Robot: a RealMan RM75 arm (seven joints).
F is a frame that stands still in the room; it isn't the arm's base.
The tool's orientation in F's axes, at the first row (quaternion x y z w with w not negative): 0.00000, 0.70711, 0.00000, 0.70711
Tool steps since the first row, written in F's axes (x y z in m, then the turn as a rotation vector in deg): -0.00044, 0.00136, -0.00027, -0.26, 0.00, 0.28; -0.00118, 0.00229, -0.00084, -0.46, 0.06, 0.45; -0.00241, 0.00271, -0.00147, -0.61, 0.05, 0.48; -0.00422, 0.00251, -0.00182, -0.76, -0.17, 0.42; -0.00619, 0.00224, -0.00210, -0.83, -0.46, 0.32; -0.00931, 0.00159, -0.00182, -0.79, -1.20, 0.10; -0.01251, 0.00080, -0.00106, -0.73, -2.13, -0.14; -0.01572, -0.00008, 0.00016, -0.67, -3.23, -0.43; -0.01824, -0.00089, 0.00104, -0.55, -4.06, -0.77; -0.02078, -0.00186, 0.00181, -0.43, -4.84, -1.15; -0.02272, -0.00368, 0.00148, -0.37, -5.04, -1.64; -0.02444, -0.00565, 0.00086, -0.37, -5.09, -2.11
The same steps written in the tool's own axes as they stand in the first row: 0.00027, 0.00136, -0.00044, -0.28, 0.00, -0.26; 0.00084, 0.00229, -0.00118, -0.45, 0.06, -0.46; 0.00147, 0.00271, -0.00241, -0.48, 0.05, -0.61; 0.00182, 0.00251, -0.00422, -0.42, -0.17, -0.76; 0.00210, 0.00224, -0.00619, -0.32, -0.46, -0.83; 0.00182, 0.00159, -0.00931, -0.10, -1.20, -0.79; 0.00106, 0.00080, -0.01251, 0.14, -2.13, -0.73; -0.00016, -0.00008, -0.01572, 0.43, -3.23, -0.67; -0.00104, -0.00089, -0.01824, 0.77, -4.06, -0.55; -0.00181, -0.00186, -0.02078, 1.15, -4.84, -0.43; -0.00148, -0.00368, -0.02272, 1.64, -5.04, -0.37; -0.00086, -0.00565, -0.02444, 2.11, -5.09, -0.37
